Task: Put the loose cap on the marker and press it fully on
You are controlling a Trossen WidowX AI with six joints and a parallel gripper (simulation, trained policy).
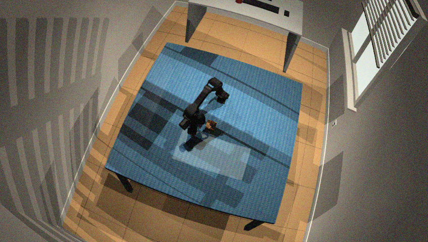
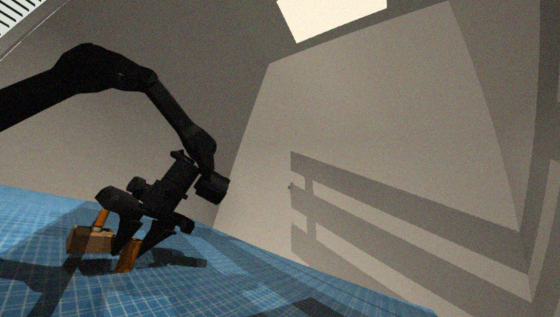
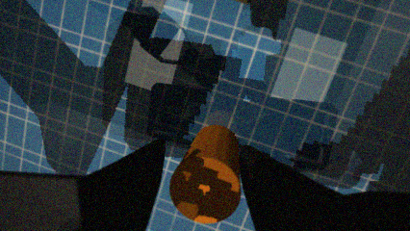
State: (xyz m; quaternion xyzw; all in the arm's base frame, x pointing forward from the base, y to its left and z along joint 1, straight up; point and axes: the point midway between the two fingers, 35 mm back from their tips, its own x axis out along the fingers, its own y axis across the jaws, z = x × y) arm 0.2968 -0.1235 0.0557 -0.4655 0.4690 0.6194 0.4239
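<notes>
Now: gripper tip 3 cm past the holder block, 11 cm to the right of it and 1 cm above it. From my gripper tip the other things lie so: orange cap: right at my gripper tip.
</notes>
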